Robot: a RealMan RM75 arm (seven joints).
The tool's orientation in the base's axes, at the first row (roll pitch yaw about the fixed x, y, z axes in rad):
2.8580, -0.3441, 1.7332
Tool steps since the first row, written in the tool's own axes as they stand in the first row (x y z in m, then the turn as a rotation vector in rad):
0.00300, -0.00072, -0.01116, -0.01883, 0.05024, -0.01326
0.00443, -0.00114, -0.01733, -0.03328, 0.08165, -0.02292
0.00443, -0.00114, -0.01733, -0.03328, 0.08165, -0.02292
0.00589, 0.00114, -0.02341, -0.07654, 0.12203, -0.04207
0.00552, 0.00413, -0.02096, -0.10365, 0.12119, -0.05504
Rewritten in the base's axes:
-0.00365, -0.00133, 0.01091, 0.04826, -0.01921, 0.01887
-0.00565, -0.00228, 0.01686, 0.07854, -0.03421, 0.03099
-0.00565, -0.00228, 0.01686, 0.07854, -0.03421, 0.03099
-0.00504, -0.00300, 0.02344, 0.11971, -0.07888, 0.04434
-0.00155, -0.00226, 0.02189, 0.12013, -0.10885, 0.04670

